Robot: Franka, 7 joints.
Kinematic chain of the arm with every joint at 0, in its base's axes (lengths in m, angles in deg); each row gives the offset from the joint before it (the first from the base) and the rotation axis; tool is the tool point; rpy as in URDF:
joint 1: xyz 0 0 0.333 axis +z
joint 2: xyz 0 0 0 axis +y
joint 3: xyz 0 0 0.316 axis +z
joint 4: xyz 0.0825 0 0 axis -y
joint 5: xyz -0.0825 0 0.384 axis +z
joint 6: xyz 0 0 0 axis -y
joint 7: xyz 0.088 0 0 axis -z
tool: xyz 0 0 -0.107 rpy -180 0 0
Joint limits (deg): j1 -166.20..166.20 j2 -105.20..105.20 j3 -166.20..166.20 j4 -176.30..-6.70 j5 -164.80..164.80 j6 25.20..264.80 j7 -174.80..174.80
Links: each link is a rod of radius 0.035 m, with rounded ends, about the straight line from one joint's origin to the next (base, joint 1, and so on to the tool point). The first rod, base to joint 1, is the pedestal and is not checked.
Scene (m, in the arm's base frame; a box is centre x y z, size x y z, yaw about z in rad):
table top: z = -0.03
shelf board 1: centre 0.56 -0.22 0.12 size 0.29 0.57 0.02 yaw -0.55
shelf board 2: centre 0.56 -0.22 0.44 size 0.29 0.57 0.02 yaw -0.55
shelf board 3: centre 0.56 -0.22 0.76 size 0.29 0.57 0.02 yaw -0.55
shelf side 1: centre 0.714 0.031 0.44 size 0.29 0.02 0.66 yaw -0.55
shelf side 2: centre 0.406 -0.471 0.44 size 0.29 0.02 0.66 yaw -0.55
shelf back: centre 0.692 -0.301 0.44 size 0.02 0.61 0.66 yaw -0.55
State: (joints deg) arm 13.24 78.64 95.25 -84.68 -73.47 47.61 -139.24
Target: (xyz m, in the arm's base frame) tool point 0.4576 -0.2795 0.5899
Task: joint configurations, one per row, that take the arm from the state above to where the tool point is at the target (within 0.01 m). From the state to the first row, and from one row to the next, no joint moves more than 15 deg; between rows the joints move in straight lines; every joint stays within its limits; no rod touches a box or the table.
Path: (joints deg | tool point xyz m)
1: 6.72 66.10 91.36 -90.96 -72.31 51.27 -135.27 | 0.3111 0.5118 0.3643
2: 0.20 53.56 87.46 -97.23 -71.16 54.93 -131.30 | 0.3330 0.4736 0.3914
3: -6.32 41.02 83.57 -103.51 -70.00 58.59 -127.33 | 0.3551 0.4290 0.4069
4: -12.84 28.48 79.68 -109.78 -68.84 62.25 -123.37 | 0.3776 0.3766 0.4154
5: -19.36 15.94 75.78 -116.06 -67.69 65.91 -119.40 | 0.3982 0.3153 0.4217
6: -31.21 6.61 67.84 -117.61 -63.85 55.73 -124.36 | 0.4434 0.1574 0.4510
7: -43.06 -2.71 59.90 -119.17 -60.01 45.56 -129.32 | 0.4254 0.0104 0.4941
8: -54.92 -12.03 51.95 -120.73 -56.17 35.38 -134.28 | 0.3577 -0.1003 0.5428
9: -66.77 -21.35 44.01 -122.29 -52.34 25.20 -139.24 | 0.2637 -0.1606 0.5899
10: -65.87 -9.27 48.31 -110.62 -56.83 25.20 -139.24 | 0.3255 -0.1823 0.5995
11: -64.98 2.82 52.61 -98.95 -61.32 25.20 -139.24 | 0.3795 -0.2069 0.6039
12: -64.08 14.90 56.90 -87.27 -65.82 25.20 -139.24 | 0.4239 -0.2382 0.6019
13: -63.18 26.98 61.20 -75.60 -70.31 25.20 -139.24 | 0.4576 -0.2795 0.5899

